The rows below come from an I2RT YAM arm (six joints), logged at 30 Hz.
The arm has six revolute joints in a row. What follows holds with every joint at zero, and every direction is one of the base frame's. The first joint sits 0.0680 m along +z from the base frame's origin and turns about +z. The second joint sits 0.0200 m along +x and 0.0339 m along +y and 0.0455 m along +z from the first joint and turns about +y. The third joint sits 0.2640 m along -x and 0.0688 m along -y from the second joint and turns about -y. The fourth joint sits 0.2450 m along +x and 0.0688 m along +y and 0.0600 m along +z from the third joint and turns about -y. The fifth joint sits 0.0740 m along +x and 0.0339 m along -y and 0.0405 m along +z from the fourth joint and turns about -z. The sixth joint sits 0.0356 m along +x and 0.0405 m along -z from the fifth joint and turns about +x. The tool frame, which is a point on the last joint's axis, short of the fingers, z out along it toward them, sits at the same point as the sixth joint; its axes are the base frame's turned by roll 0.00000, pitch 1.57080 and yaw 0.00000 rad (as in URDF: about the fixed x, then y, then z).
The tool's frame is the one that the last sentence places.
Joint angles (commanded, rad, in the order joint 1, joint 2, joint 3, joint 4, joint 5, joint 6), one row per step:
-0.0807, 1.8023, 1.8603, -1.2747, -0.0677, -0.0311
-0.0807, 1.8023, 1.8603, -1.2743, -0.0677, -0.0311
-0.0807, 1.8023, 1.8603, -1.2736, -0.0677, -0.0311
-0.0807, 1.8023, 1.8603, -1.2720, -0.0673, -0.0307
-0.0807, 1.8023, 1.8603, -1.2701, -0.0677, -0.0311
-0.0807, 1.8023, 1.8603, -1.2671, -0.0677, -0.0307
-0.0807, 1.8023, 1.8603, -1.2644, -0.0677, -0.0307
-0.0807, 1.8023, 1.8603, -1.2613, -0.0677, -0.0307
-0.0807, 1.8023, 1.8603, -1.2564, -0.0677, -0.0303
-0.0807, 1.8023, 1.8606, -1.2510, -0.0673, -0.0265
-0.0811, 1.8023, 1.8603, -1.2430, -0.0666, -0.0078
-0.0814, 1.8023, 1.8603, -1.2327, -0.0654, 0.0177
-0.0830, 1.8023, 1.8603, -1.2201, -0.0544, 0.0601
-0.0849, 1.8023, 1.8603, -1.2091, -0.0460, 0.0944
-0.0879, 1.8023, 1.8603, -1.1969, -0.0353, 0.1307
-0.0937, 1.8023, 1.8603, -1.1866, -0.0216, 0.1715
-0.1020, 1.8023, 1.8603, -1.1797, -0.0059, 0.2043
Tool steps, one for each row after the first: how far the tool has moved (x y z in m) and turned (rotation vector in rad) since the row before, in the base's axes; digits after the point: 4 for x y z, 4 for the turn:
0.0000, 0.0000, 0.0000, 0.0000, -0.0004, 0.0000
0.0001, 0.0000, 0.0000, -0.0001, -0.0007, 0.0000
0.0002, 0.0000, 0.0001, -0.0004, -0.0015, -0.0005
0.0002, 0.0000, 0.0001, 0.0001, -0.0019, 0.0005
0.0003, 0.0000, 0.0001, -0.0001, -0.0030, -0.0004
0.0003, 0.0000, 0.0001, -0.0002, -0.0027, 0.0000
0.0003, 0.0000, 0.0001, -0.0002, -0.0031, 0.0000
0.0005, 0.0000, 0.0002, -0.0002, -0.0049, -0.0004
0.0006, -0.0001, 0.0003, 0.0006, -0.0055, -0.0037
0.0008, -0.0002, 0.0002, 0.0058, -0.0069, -0.0180
0.0010, -0.0002, 0.0004, 0.0079, -0.0093, -0.0243
0.0012, -0.0011, 0.0005, 0.0056, -0.0106, -0.0449
0.0010, -0.0011, 0.0005, 0.0053, -0.0098, -0.0366
0.0011, -0.0016, 0.0005, 0.0043, -0.0111, -0.0405
0.0008, -0.0027, 0.0005, 0.0040, -0.0095, -0.0485
0.0003, -0.0037, 0.0003, -0.0007, -0.0064, -0.0447

